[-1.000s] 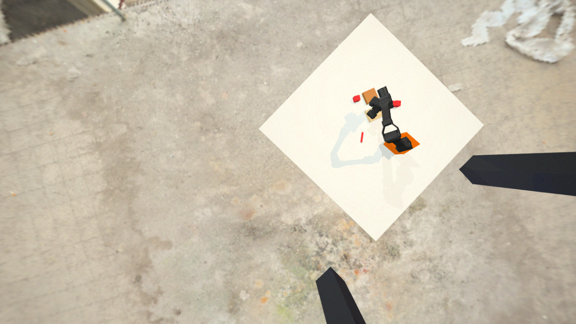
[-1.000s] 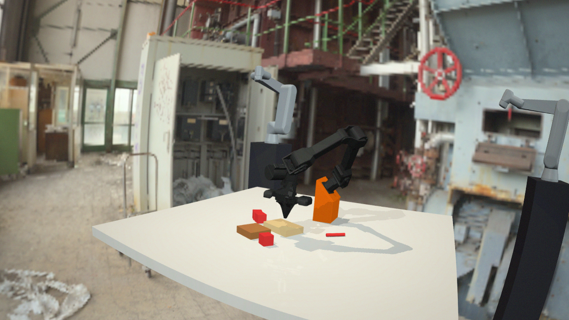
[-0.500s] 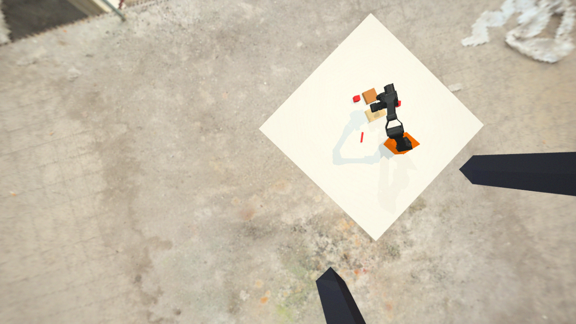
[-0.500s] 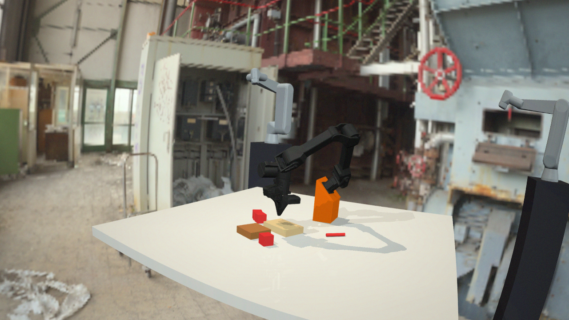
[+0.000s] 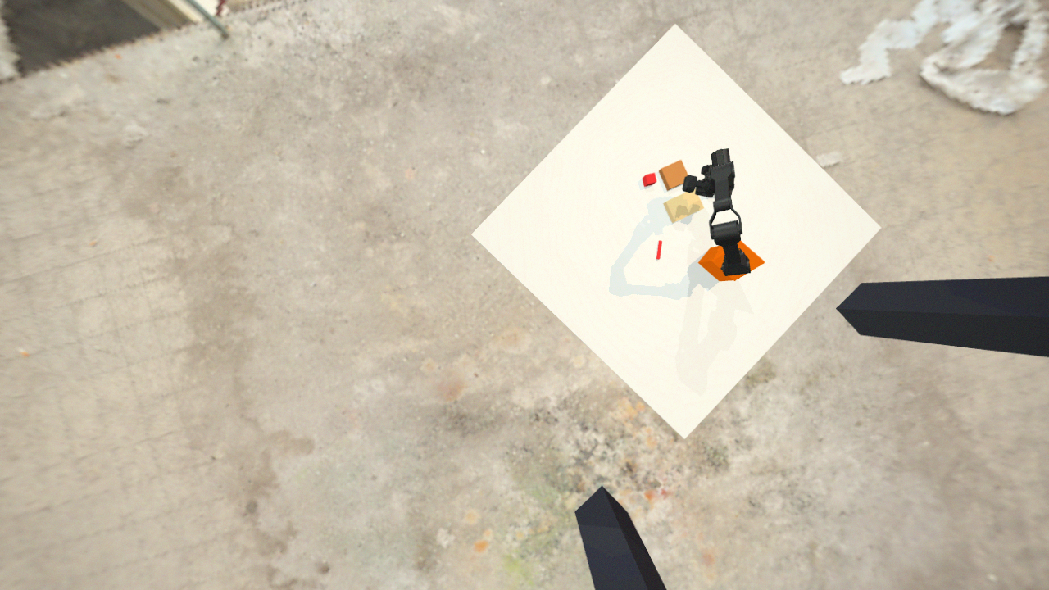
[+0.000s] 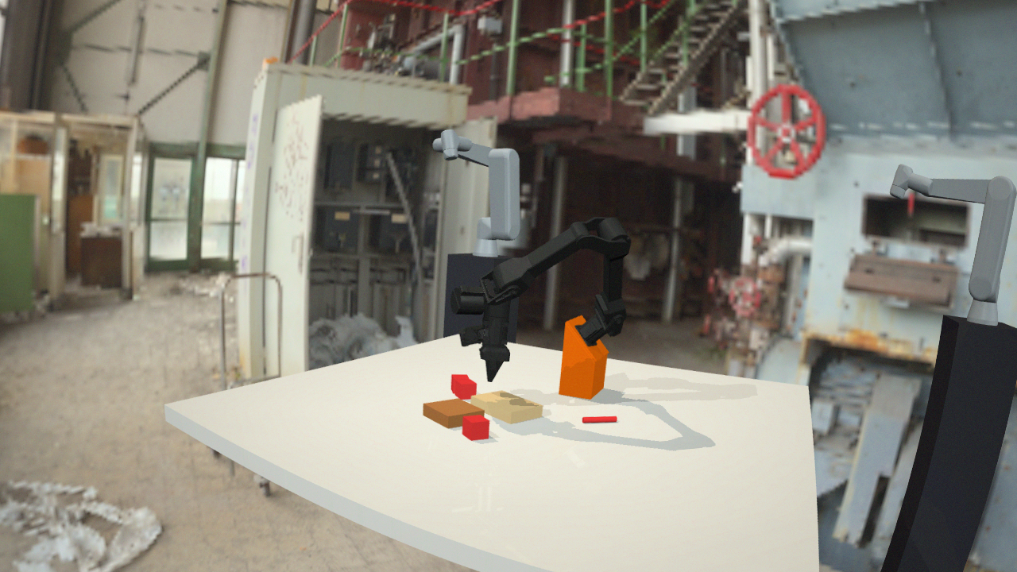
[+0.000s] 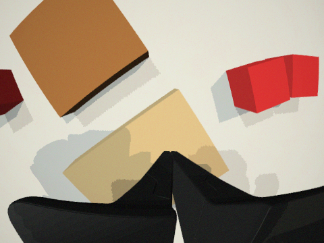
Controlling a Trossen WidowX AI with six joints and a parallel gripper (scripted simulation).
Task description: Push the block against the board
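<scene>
The tan board is 50 mm below my gripper tip, 40 mm to the left of it and 10 mm behind it. Also, from my gripper tip: brown square block: 120 mm ahead, 50 mm below, 20 mm to the right; then thin red stick: 250 mm to the left, 80 mm behind, 60 mm below.
</scene>
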